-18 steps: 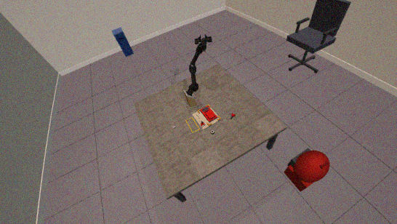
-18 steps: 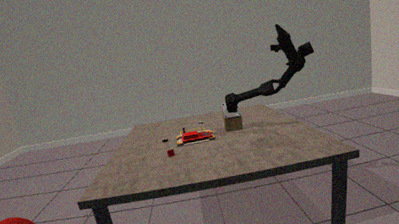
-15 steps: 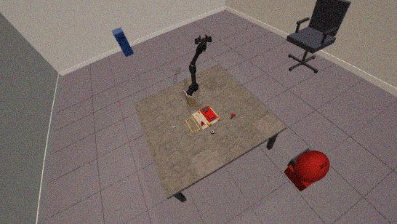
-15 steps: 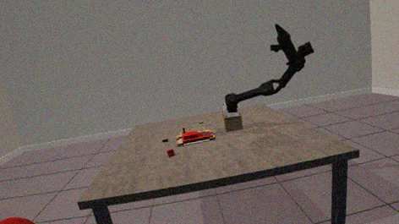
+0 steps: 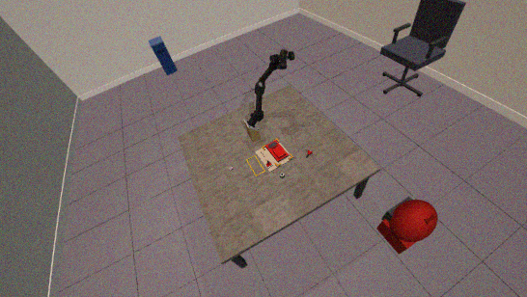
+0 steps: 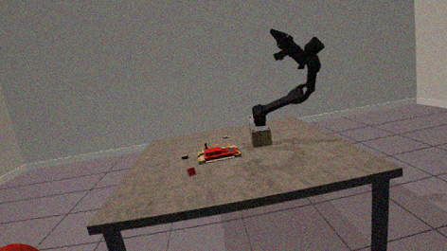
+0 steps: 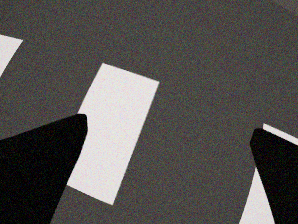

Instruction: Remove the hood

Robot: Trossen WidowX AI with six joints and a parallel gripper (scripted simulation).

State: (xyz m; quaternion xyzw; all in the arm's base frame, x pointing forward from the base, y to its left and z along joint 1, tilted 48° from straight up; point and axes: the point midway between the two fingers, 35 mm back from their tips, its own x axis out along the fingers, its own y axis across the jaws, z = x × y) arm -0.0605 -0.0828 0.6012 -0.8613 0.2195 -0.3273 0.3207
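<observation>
The red hood lies 600 mm below my gripper tip, 370 mm ahead of it and 280 mm to the right of it.
</observation>
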